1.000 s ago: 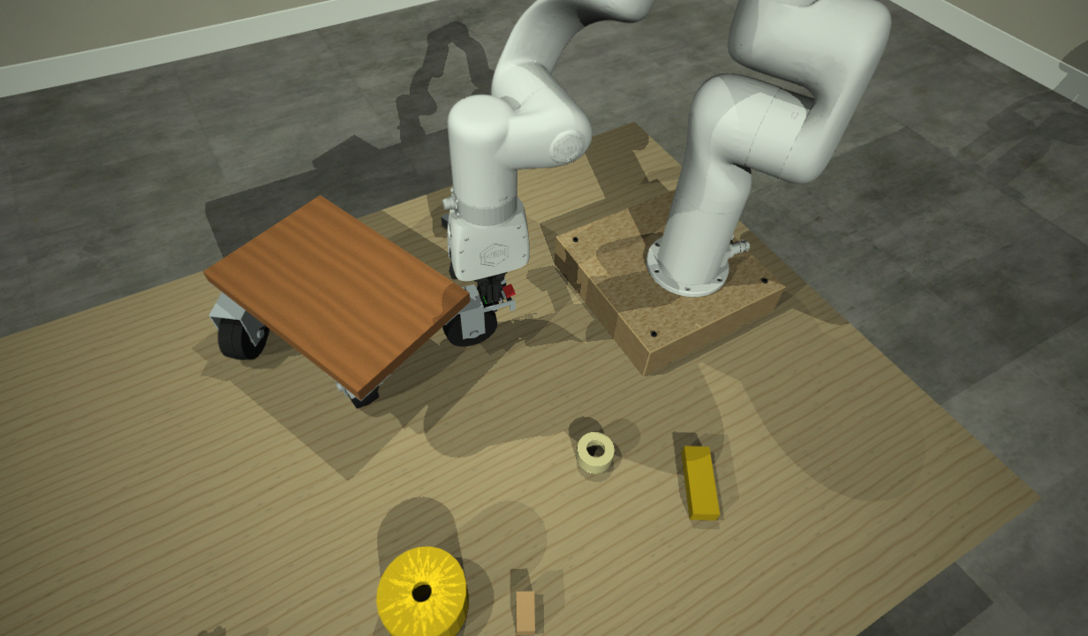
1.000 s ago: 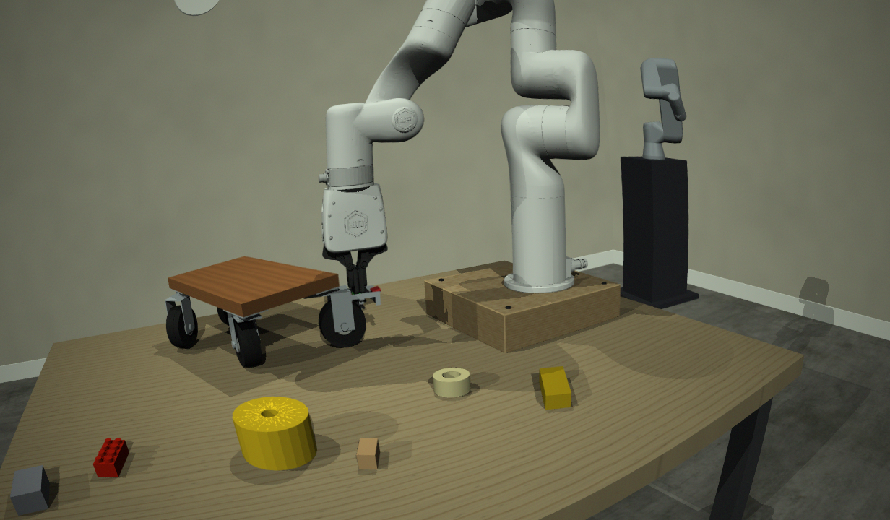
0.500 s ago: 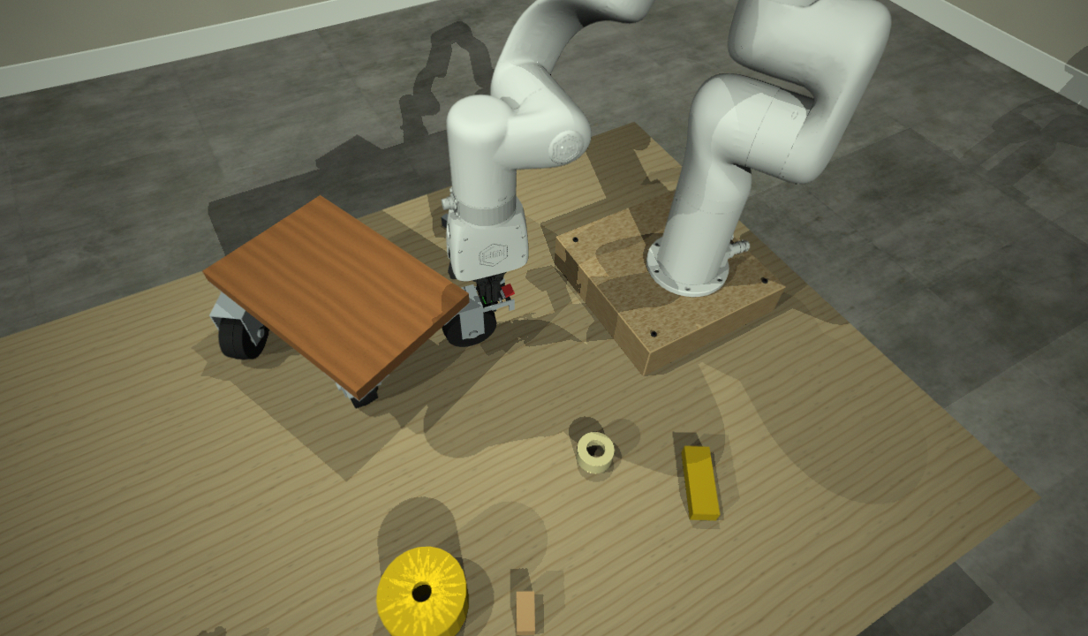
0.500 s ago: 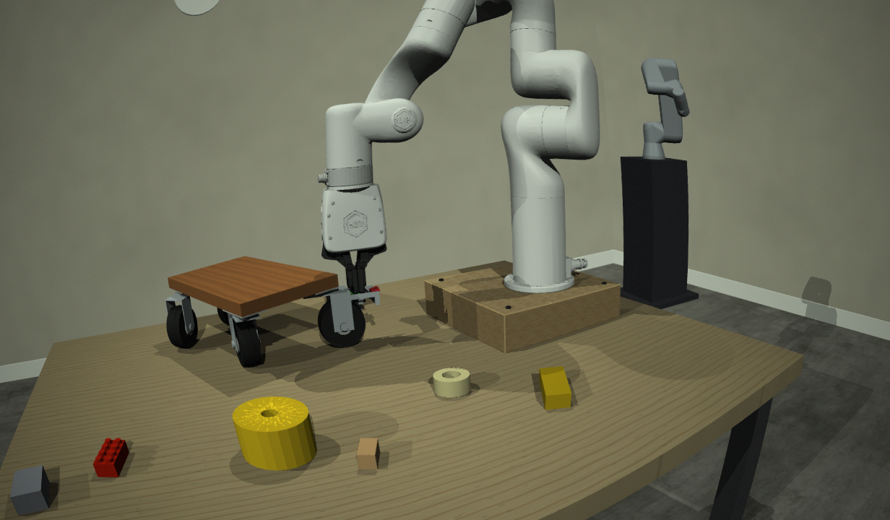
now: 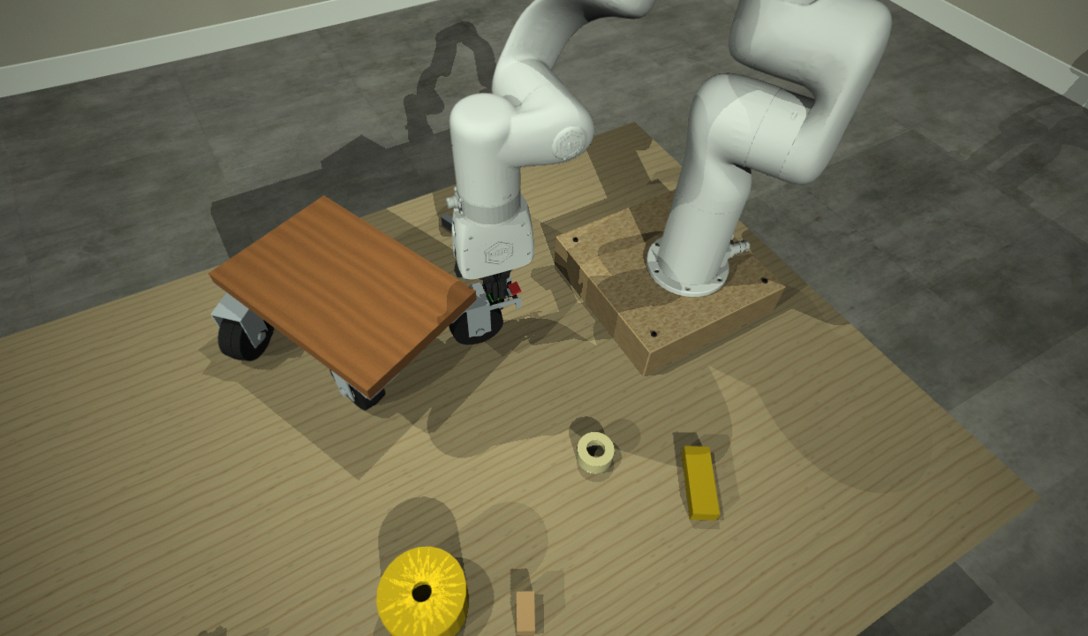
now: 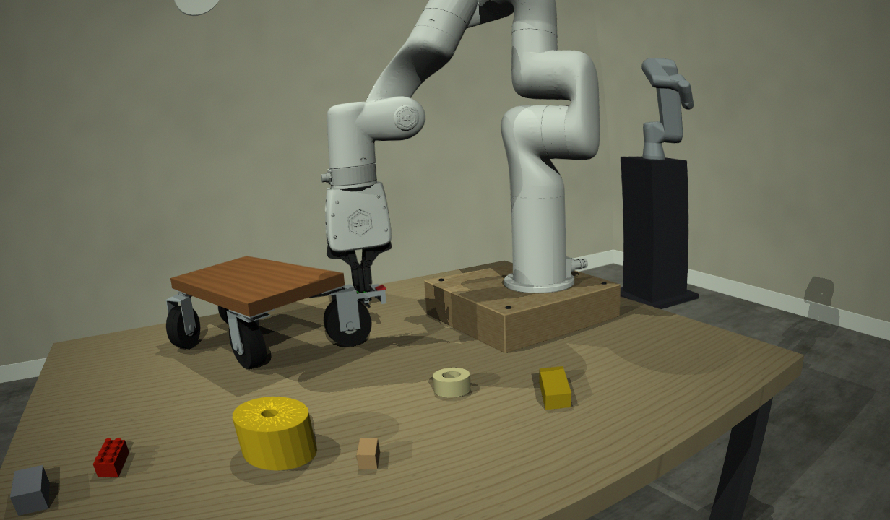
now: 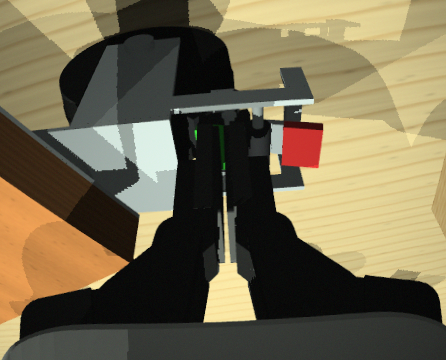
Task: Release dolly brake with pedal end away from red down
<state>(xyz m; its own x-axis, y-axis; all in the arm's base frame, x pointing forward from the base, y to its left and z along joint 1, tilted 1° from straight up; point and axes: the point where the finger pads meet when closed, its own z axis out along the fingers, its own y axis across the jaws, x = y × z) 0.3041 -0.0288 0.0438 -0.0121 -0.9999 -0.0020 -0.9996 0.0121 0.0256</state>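
Right now the brake pedal is 1 cm behind my hand and 3 cm below it. Round my hand: cream ring (5 cm behind, 25 cm to the left, 10 cm below); grey bar (1 cm behind, 21 cm to the right, 10 cm below); yellow bar (17 cm behind, 33 cm to the left, 10 cm below).
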